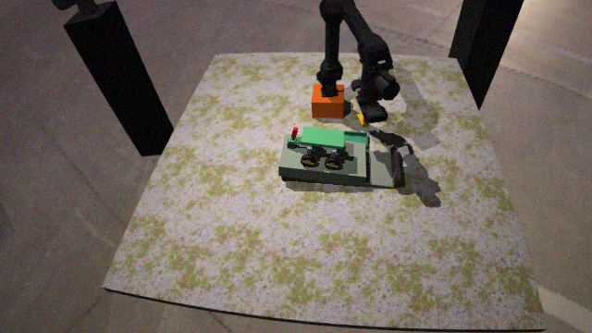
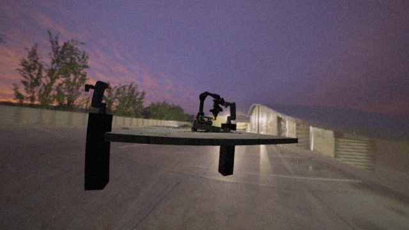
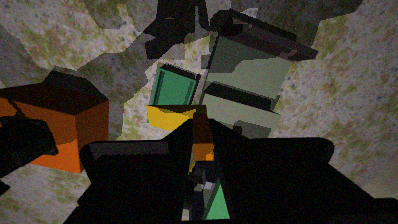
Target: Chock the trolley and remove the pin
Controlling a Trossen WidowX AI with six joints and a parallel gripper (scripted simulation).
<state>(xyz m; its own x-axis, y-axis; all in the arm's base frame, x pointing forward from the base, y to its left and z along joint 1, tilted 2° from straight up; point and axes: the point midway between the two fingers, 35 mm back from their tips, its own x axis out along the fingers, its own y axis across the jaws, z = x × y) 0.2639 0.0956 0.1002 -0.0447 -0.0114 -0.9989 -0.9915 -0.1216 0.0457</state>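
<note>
My gripper tip is 20 mm past the yellow chock, 10 mm to the left of it and 10 mm above it. The rest, counted from my gripper tip: green tray (160 mm below, 50 mm behind, 30 mm to the right); green trolley (160 mm to the right, 60 mm ahead, 50 mm below); raised lip (130 mm below, 100 mm ahead, 90 mm to the left).
</note>
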